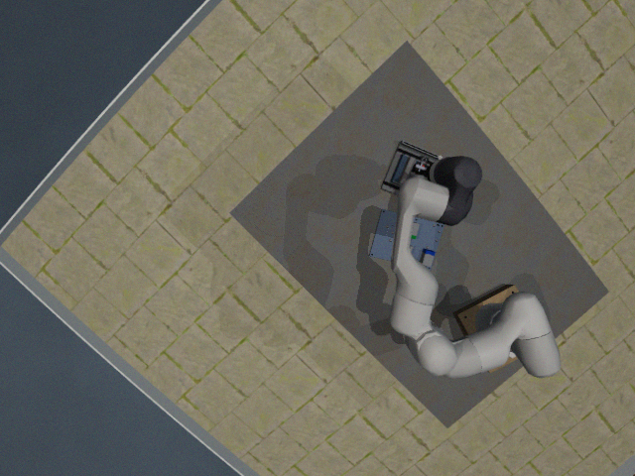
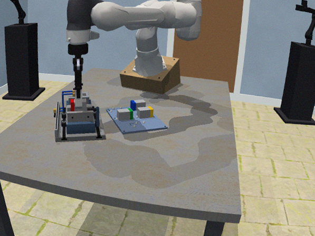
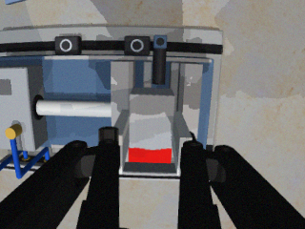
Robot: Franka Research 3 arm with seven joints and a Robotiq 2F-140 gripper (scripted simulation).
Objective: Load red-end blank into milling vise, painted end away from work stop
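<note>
Now: the red-ended blank 4 cm below my hand. From my hand the other things lie so: green blank 17 cm to the left, 14 cm behind, 12 cm below; then work stop rod 5 cm to the left, 5 cm below, 1 cm behind; then hosed block 15 cm behind, 7 cm below, 4 cm to the right.
</note>
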